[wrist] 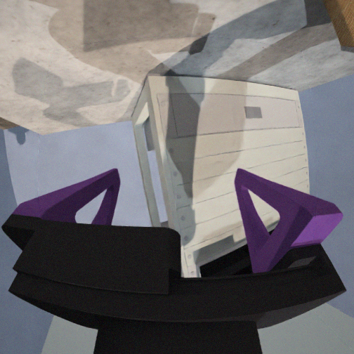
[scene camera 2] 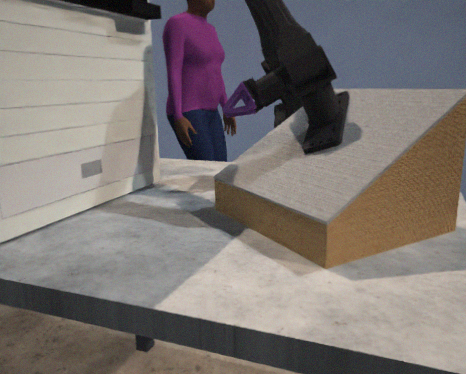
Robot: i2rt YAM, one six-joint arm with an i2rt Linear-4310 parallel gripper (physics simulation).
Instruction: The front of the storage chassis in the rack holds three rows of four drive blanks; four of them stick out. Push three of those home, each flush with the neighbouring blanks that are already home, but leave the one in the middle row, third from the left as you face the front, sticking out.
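Places are measured from the arm's base along level axes (x right, y ahead, z up), in millimetres.
Pixels of known places: gripper, fingertip midpoint: (scene camera 2: 224, 113); arm's base at its link origin: (scene camera 2: 328, 122).
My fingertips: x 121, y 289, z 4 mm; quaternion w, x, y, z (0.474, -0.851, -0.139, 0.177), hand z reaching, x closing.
Observation:
For each thing: its middle in the pictures, then the offset to it from my fingertips. Level surfaces: height alone.
- cream rack at the middle of its body: (scene camera 2: 27, 64) dx -307, dy +297, dz +116 mm
- dark unit at the middle of its body: (scene camera 2: 124, 10) dx -136, dy +174, dz +233 mm
- pale table at its surface level: dz -183 mm
The cream rack (scene camera 2: 50, 120) (wrist: 280, 150) shows its lower front of flat horizontal panels, at the left in the scene view and at the centre in the wrist view. A dark unit (scene camera 2: 132, 7) (wrist: 227, 264) juts out above these panels; it is cut off by the top edge in the scene view and partly hidden behind the gripper in the wrist view. No single drive blank can be made out in either view. My gripper (scene camera 2: 228, 111) (wrist: 177, 174) is open, with nothing between its purple fingers. It is in the air in front of the rack, apart from it.
A wedge-shaped block (scene camera 2: 270, 215) with a grey sloping top and wooden sides carries the arm's base. It stands on the pale table (scene camera 2: 240, 280), to the right of the rack in the scene view. A person (scene camera 2: 195, 65) in a magenta top stands behind the table.

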